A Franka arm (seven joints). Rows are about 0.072 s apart.
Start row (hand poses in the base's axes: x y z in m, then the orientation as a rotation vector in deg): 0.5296, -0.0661, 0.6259, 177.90, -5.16, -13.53
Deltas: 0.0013, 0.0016, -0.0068, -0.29, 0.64, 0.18; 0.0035, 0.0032, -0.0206, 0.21, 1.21, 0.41; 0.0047, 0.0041, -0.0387, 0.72, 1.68, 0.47; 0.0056, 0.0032, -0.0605, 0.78, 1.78, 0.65; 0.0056, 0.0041, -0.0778, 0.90, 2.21, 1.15; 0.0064, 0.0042, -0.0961, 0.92, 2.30, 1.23; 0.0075, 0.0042, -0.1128, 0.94, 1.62, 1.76; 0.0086, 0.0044, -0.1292, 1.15, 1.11, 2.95; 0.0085, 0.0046, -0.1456, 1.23, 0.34, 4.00; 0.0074, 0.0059, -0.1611, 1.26, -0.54, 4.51; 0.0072, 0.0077, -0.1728, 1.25, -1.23, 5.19; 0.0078, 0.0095, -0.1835, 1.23, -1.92, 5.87; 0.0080, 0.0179, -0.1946, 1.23, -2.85, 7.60
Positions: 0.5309, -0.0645, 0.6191, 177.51, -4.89, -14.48; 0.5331, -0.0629, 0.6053, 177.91, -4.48, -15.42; 0.5343, -0.0620, 0.5872, 178.33, -4.33, -16.22; 0.5352, -0.0629, 0.5654, 178.37, -4.04, -16.37; 0.5352, -0.0620, 0.5481, 178.39, -3.24, -17.04; 0.5360, -0.0619, 0.5298, 178.39, -3.11, -17.18; 0.5371, -0.0619, 0.5131, 178.50, -2.29, -16.11; 0.5382, -0.0617, 0.4967, 178.72, -0.42, -15.31; 0.5381, -0.0615, 0.4803, 178.84, 1.21, -14.09; 0.5370, -0.0602, 0.4648, 178.96, 1.99, -12.71; 0.5368, -0.0584, 0.4531, 178.98, 3.04, -11.61; 0.5374, -0.0566, 0.4424, 178.97, 4.08, -10.51; 0.5376, -0.0482, 0.4313, 178.87, 6.76, -9.01
